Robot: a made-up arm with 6 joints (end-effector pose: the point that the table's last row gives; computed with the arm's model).
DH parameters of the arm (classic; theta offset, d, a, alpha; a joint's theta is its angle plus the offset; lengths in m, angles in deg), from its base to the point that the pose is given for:
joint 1: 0 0.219 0 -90
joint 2: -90 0 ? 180
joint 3: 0 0 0 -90
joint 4: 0 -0.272 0 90
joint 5: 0 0.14 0 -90
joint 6: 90 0 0 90
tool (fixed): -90 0 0 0
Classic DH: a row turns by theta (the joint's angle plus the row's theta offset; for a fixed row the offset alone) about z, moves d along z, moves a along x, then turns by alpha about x.
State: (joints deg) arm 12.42 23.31 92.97 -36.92 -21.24 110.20
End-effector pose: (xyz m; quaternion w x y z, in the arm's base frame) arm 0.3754 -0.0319 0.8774 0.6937 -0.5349 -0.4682 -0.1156
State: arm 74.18 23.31 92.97 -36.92 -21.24 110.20
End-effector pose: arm 0.2058 0.3156 0.8774 0.6547 -0.2188 -0.6764 0.2569
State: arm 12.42 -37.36 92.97 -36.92 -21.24 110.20
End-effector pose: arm -0.3644 -0.1949 0.8551 0.4259 -0.3293 -0.7337 -0.4144
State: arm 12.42 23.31 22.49 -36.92 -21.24 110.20
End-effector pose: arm 0.4705 -0.0110 0.5636 0.7641 -0.5881 -0.0059 0.2652
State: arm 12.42 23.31 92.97 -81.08 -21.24 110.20
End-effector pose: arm 0.4057 0.0671 0.8585 0.7650 -0.2454 -0.5882 0.0927
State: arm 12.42 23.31 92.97 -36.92 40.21 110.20
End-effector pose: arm 0.3754 -0.0319 0.8774 0.6235 -0.2149 -0.5366 -0.5263
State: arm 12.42 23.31 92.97 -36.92 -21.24 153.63
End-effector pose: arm 0.3754 -0.0319 0.8774 0.4466 -0.7536 -0.3923 -0.2806
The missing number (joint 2, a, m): 0.471
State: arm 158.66 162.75 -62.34 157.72 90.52 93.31
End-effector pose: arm 0.0366 -0.1534 -0.0757 0.2456 -0.2501 -0.5322 -0.7707
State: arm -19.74 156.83 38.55 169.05 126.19 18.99
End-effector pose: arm 0.1216 0.1024 -0.4661 0.3210 0.4755 -0.2303 0.7860
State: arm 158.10 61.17 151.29 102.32 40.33 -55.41
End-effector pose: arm -0.2666 0.0750 0.7178 0.1317 0.5490 -0.6189 0.5461
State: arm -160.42 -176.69 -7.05 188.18 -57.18 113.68
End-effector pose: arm 0.3208 -0.0330 -0.1827 0.3918 -0.8296 0.1105 0.3823
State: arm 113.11 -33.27 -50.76 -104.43 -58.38 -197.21
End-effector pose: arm -0.0165 -0.0502 0.4017 0.0982 -0.0215 -0.4256 0.8993
